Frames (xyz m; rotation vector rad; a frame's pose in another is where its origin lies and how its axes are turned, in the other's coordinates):
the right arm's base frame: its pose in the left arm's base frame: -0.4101 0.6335 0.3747 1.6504 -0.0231 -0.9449
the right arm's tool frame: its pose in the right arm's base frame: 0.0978 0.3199 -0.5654 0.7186 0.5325 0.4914
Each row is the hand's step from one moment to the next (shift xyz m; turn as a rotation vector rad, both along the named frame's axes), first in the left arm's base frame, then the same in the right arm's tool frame.
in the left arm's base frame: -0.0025 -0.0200 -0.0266 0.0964 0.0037 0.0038
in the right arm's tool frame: 0.0026 -0.0036 0.0331 0.0899 -0.0270 -0.0226
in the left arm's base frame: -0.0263 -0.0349 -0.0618 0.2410 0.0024 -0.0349
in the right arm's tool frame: -0.0170 -0.0104 0.0730 0.2244 -0.0927 -0.0193
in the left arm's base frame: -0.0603 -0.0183 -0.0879 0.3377 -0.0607 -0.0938
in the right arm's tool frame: -0.0561 -0.0298 0.0875 0.3327 -0.1164 0.0478
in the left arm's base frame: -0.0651 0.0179 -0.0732 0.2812 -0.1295 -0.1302
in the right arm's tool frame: -0.0716 -0.0433 0.0539 0.2998 -0.0780 0.1297
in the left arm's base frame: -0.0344 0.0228 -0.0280 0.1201 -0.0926 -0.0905
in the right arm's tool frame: -0.0416 -0.0248 0.0119 0.1382 -0.0314 0.1054
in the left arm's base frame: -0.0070 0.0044 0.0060 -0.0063 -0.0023 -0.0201
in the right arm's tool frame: -0.0077 0.0030 -0.0060 -0.0064 -0.0102 0.0174
